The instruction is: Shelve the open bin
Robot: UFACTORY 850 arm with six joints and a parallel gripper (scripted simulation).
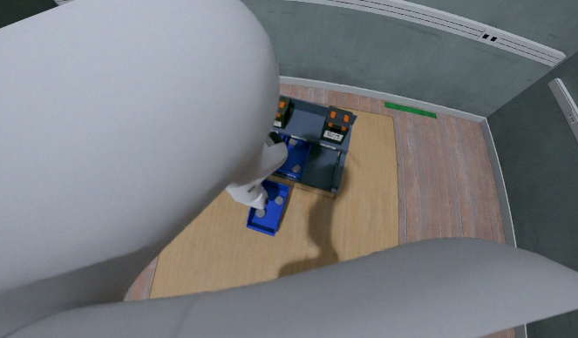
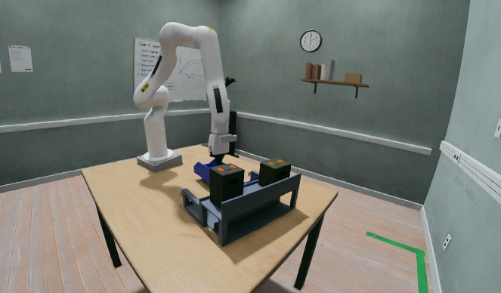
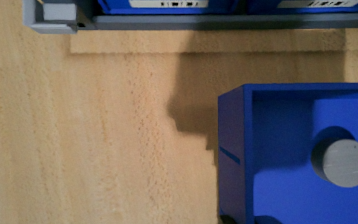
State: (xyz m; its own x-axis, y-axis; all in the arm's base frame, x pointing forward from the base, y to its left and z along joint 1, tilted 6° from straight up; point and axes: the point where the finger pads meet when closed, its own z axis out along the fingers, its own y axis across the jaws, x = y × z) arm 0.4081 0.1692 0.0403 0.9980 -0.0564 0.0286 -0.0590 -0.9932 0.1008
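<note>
My hand is 50 mm to the left of the blue bin, 20 mm above it and 10 mm past it. Round my hand: shelf 260 mm ahead, 90 mm to the right, 30 mm below; grey cylinder part 80 mm to the right, 50 mm below, 30 mm ahead.
</note>
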